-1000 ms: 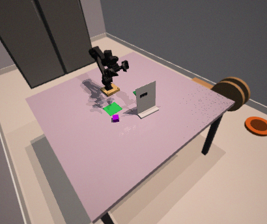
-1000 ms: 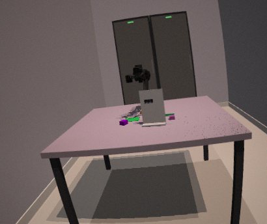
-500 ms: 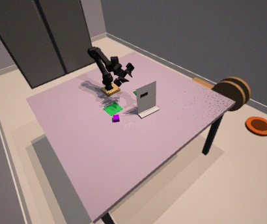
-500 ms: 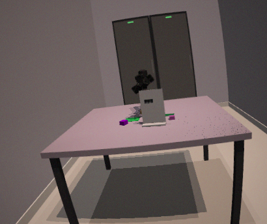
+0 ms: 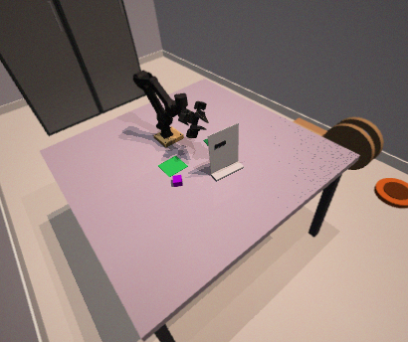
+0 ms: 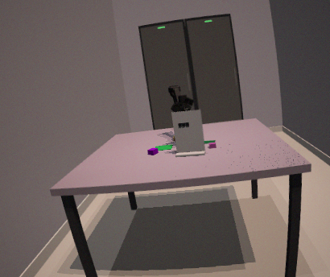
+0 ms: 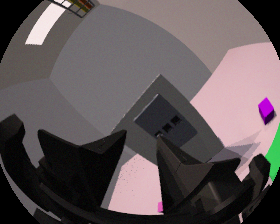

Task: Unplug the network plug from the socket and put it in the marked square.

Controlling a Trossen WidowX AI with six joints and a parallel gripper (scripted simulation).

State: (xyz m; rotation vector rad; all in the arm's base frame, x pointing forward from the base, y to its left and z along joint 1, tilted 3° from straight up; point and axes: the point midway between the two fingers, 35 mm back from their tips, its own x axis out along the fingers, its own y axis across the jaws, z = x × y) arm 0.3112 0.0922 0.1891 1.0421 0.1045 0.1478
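The network plug lies 9 cm ahead of my gripper tip, 5 cm below it and 3 cm to the left of it. From my gripper tip the other things lie so: panel 12 cm below, 11 cm ahead, 2 cm to the left; then green marked square 23 cm below, 19 cm to the right, 9 cm behind.
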